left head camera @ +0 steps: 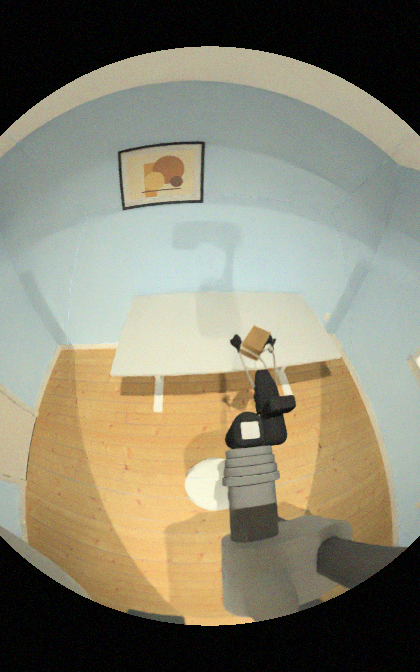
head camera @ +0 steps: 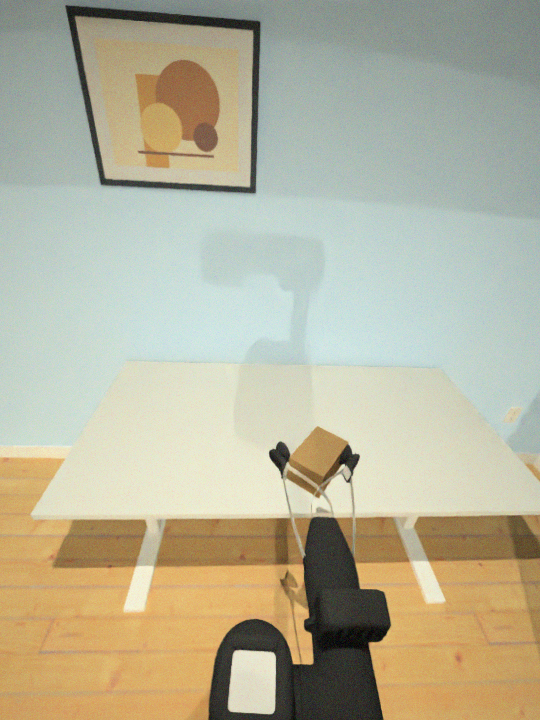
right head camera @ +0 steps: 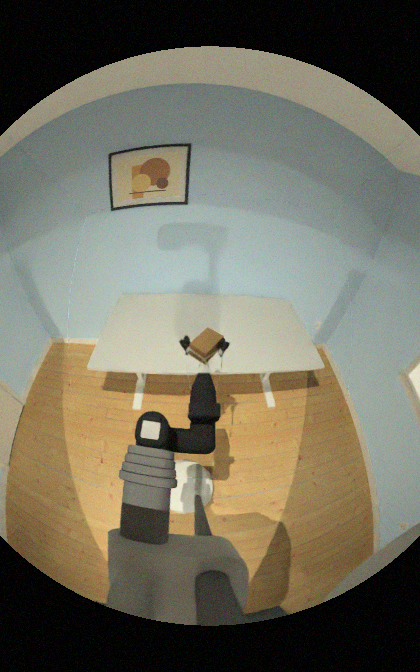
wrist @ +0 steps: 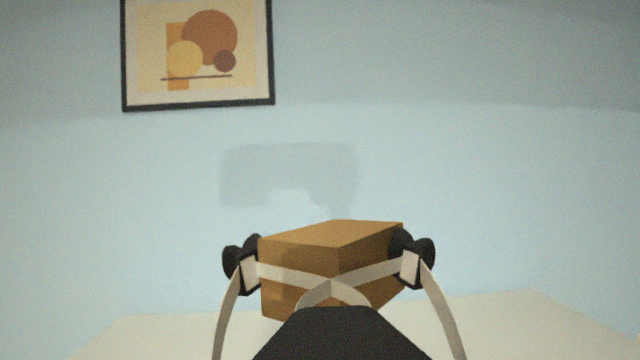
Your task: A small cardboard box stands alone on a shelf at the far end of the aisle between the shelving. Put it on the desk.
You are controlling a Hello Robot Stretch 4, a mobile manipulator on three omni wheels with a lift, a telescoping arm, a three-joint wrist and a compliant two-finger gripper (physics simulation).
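Places are measured from the robot's base along level axes (x up, y back, z right), in millimetres.
Pixels of known places: gripper, fingertip midpoint: (head camera: 313, 446).
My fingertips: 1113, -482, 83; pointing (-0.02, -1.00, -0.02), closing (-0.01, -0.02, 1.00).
Note:
Behind a point stands the place of what it marks, as x, y, z.
A small brown cardboard box (head camera: 317, 453) @[1133, -449, 85] (left head camera: 255, 341) (right head camera: 206, 344) (wrist: 300, 260) @[1124, -418, 68] sits between the fingertips of my gripper (head camera: 315, 462) @[1113, -482, 83] (left head camera: 253, 342) (right head camera: 204, 344) (wrist: 328, 250) @[1113, -482, 83], which is shut on it. The box is turned so that one corner points back toward the wrist. In the head camera view box and fingertips show over the front part of the white desk (head camera: 174, 442) @[692, -855, -305] (left head camera: 155, 340) (right head camera: 135, 335) (wrist: 130, 335) @[692, -1180, -544], right of its middle. They appear raised above the desk top; the exact height cannot be told. The box's underside is hidden.
The desk stands against a blue wall (head camera: 377, 279) @[1116, -1443, 441] with a framed picture (head camera: 183, 104) @[1659, -1375, -323] (wrist: 200, 50) @[1618, -1374, -341] on it. White desk legs (head camera: 143, 572) (head camera: 421, 569) stand on the wooden floor (head camera: 203, 628) @[-28, -576, -191]. A white disc (left head camera: 205, 484) (right head camera: 182, 500) shows below my arm.

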